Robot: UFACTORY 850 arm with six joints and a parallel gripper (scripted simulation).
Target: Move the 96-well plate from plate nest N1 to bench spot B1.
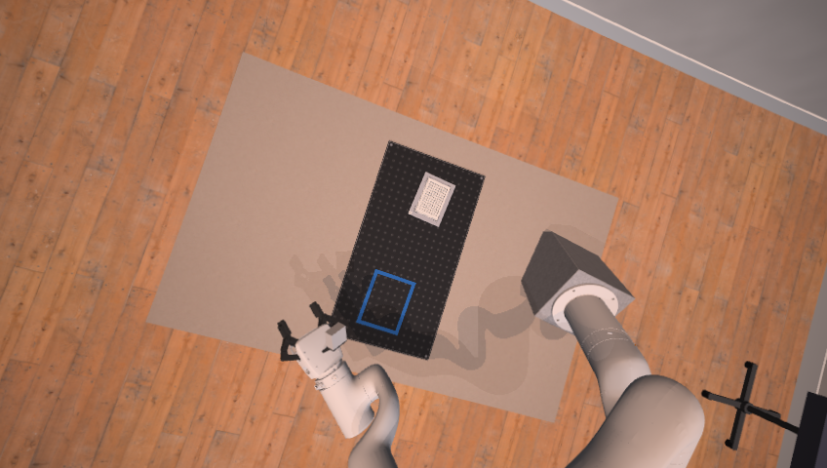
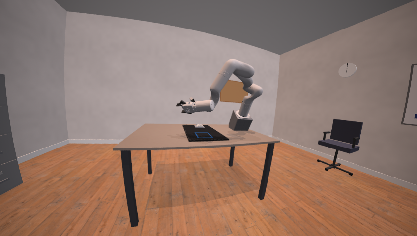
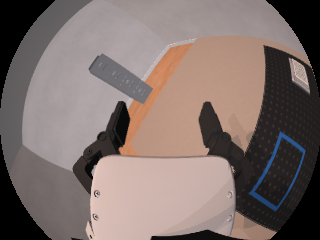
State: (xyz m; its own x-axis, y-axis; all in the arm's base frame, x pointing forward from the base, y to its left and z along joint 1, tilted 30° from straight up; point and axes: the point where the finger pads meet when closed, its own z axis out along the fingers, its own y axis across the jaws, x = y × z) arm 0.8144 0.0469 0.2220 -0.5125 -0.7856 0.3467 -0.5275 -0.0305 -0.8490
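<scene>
Now: hand 400 mm to the left of the white 96-well plate, 330 mm past it and 240 mm above it.
</scene>
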